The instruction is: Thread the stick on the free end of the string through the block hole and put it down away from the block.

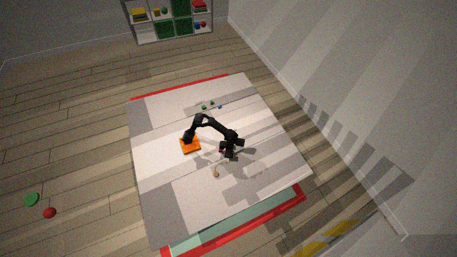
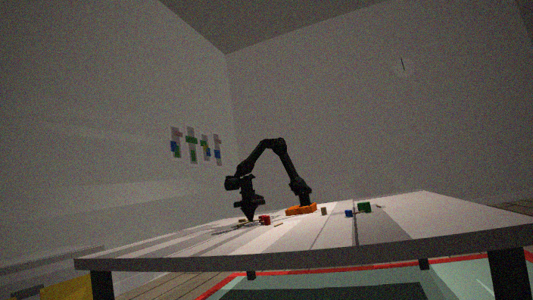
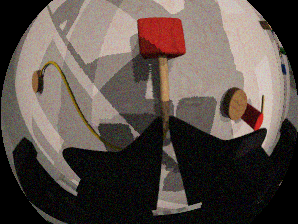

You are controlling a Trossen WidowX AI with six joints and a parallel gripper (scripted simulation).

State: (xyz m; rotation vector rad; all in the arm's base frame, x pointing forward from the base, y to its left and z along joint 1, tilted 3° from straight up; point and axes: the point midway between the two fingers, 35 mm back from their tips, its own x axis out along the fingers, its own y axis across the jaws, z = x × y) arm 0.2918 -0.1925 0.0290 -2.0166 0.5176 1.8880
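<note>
The red wooden block lies 6 cm behind my gripper tip and 3 cm to the left of it. Also, from my gripper tip: wooden disc 4 cm ahead, 9 cm to the left, 1 cm below; then round wooden button 17 cm behind, 14 cm to the right, 1 cm below; then loose stick 9 cm ahead, 18 cm to the left, 1 cm below.
</note>
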